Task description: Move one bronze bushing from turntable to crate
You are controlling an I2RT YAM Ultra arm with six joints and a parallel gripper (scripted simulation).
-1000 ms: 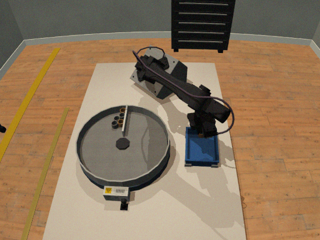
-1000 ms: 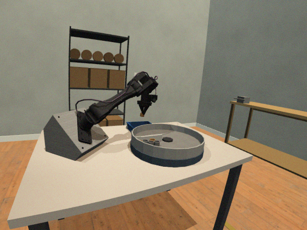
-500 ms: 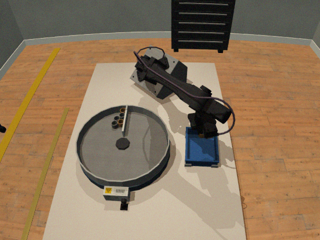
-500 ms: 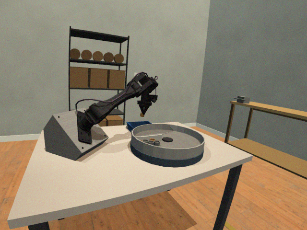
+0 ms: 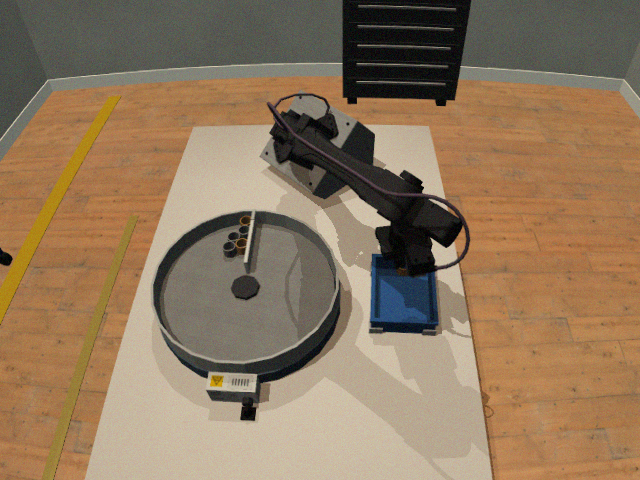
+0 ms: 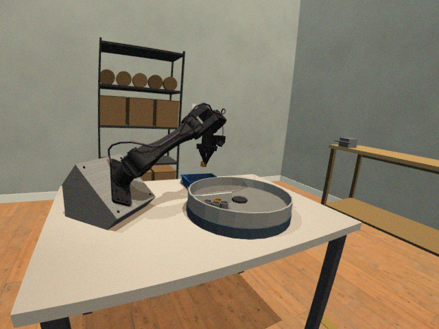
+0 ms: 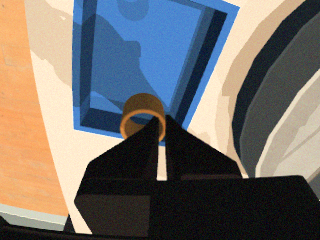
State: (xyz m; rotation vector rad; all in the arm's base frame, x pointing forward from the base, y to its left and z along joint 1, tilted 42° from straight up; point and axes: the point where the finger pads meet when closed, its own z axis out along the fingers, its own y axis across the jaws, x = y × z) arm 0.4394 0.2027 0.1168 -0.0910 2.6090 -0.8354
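My hand is 11 cm above the blue crate and 2 cm to the right of it. Round my hand: grey turntable 32 cm to the right, 9 cm below, 8 cm behind.
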